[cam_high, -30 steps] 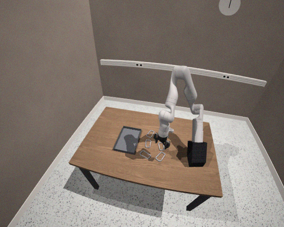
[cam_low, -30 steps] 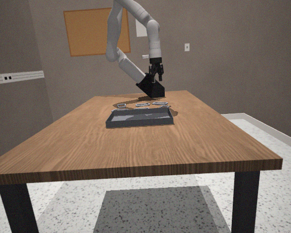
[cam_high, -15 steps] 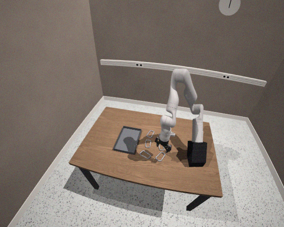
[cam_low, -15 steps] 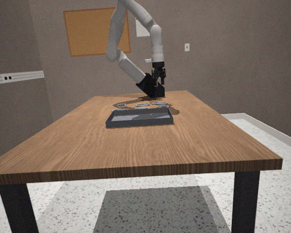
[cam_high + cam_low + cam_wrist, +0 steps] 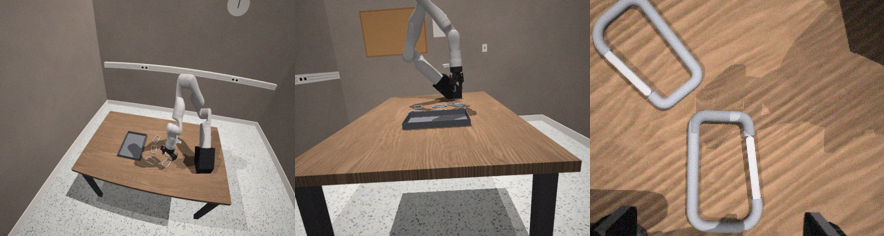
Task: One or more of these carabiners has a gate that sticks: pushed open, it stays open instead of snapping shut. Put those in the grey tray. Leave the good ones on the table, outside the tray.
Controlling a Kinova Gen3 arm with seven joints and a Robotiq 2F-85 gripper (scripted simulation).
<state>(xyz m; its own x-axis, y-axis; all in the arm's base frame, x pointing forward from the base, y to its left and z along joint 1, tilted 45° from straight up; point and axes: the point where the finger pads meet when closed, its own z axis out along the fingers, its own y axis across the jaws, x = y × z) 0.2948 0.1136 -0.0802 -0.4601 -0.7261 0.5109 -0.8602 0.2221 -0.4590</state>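
The carabiner gate lies 30 mm behind my hand, 10 mm to the right of it and 100 mm below it. Round my hand: grey tray 340 mm ahead, 110 mm to the right, 90 mm below.
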